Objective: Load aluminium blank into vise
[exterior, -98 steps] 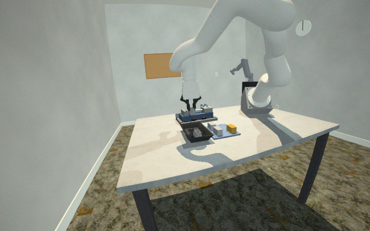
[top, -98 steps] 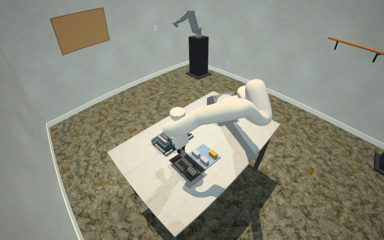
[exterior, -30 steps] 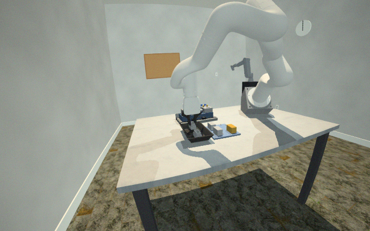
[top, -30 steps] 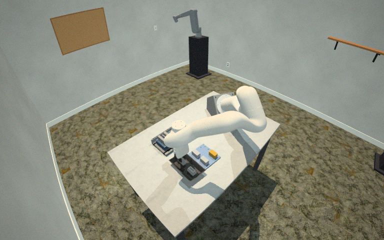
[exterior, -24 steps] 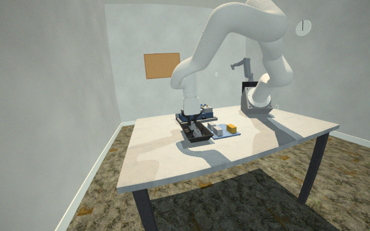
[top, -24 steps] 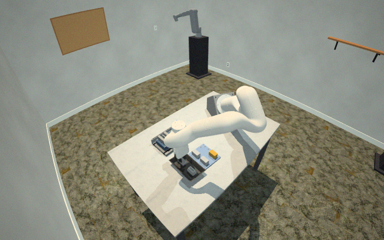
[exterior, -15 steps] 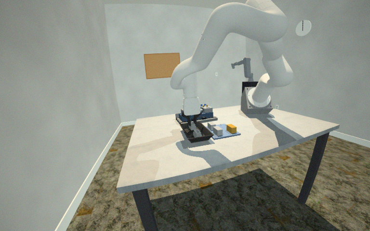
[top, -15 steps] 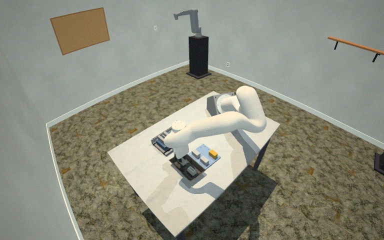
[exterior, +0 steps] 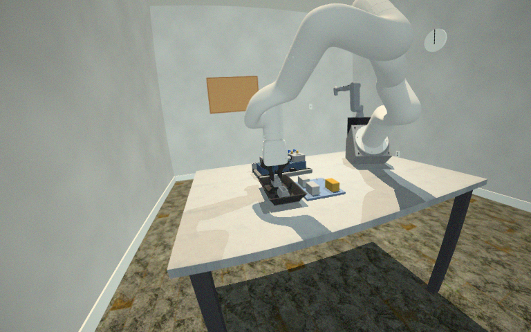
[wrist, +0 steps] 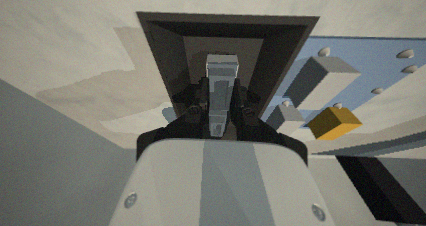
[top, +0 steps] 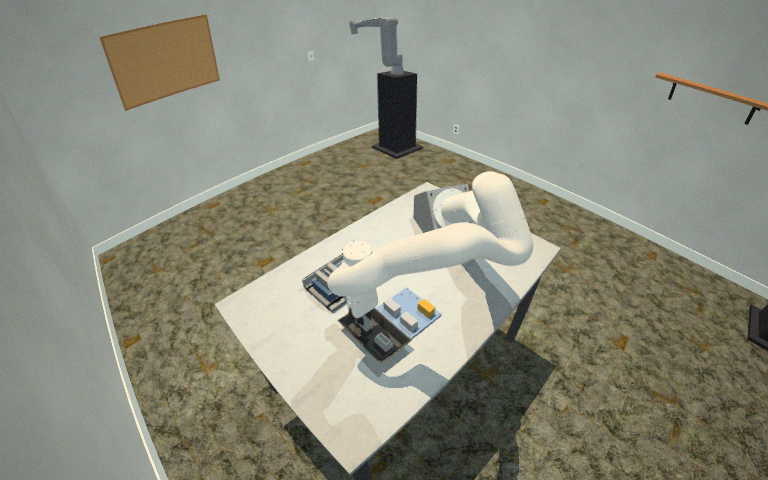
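My hand is 22 cm past the brass blank, 10 cm to the right of it and 4 cm above it. Round my hand: blue vise (9 cm behind, 24 cm to the right, 3 cm below).
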